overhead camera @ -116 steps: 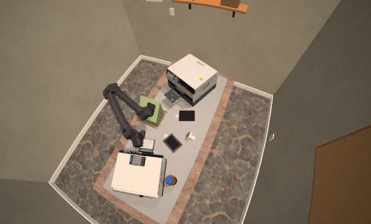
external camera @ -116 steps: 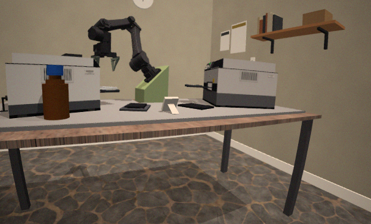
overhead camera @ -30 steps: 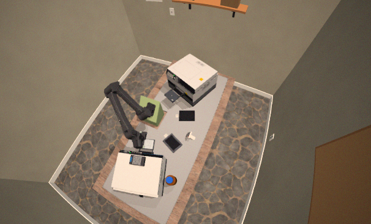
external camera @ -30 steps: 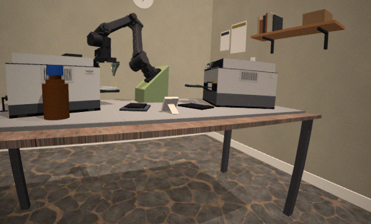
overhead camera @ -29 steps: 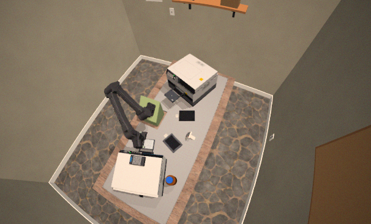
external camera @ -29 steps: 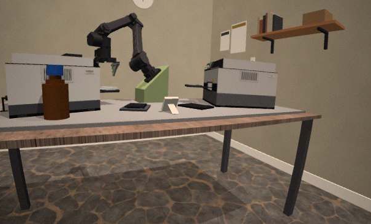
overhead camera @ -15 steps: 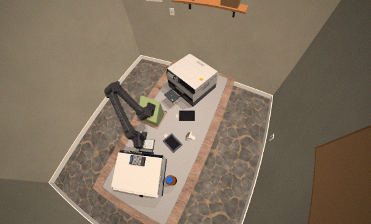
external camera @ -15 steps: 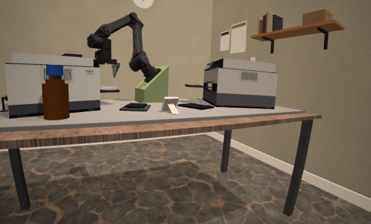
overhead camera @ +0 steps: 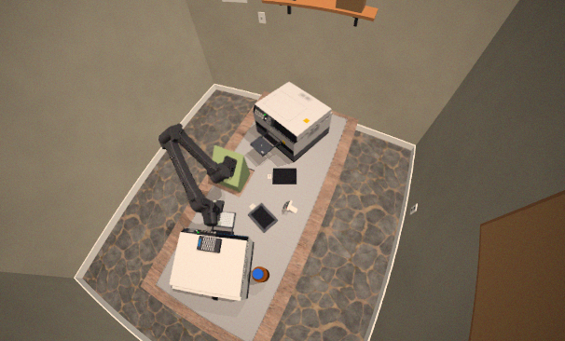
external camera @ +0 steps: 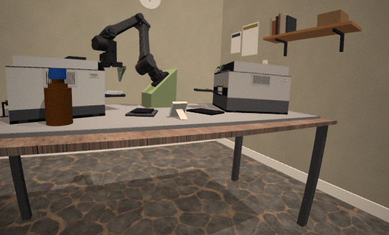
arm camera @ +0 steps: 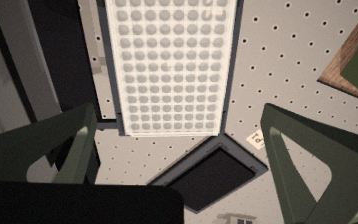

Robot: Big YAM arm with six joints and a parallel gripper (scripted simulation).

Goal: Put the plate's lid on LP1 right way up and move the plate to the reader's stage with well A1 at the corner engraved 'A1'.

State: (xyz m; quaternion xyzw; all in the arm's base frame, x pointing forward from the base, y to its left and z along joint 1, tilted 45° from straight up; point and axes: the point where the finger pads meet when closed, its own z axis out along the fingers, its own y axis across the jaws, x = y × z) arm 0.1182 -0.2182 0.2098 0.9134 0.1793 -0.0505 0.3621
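Right now the lidded white well plate is 60 mm below my hand. From my hand the other things lie so: brown capped bottle (360 mm ahead, 190 mm to the right, 40 mm below); then dark lid (200 mm ahead, 130 mm to the left, 140 mm below); then grey pad (190 mm ahead, 130 mm to the left, 150 mm below).
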